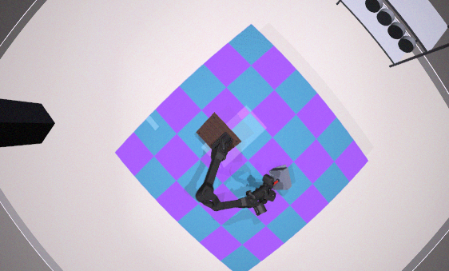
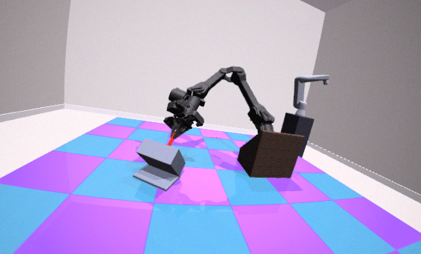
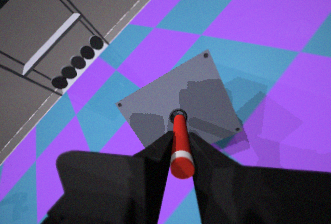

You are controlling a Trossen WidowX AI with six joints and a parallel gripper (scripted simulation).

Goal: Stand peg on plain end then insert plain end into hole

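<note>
My gripper tip is 3 cm short of the grey sloped panel, 5 cm to the right of it and 5 cm above it. From my gripper tip the other things lie so: red peg: 1 cm behind, 1 cm to the right, 1 cm above.
</note>
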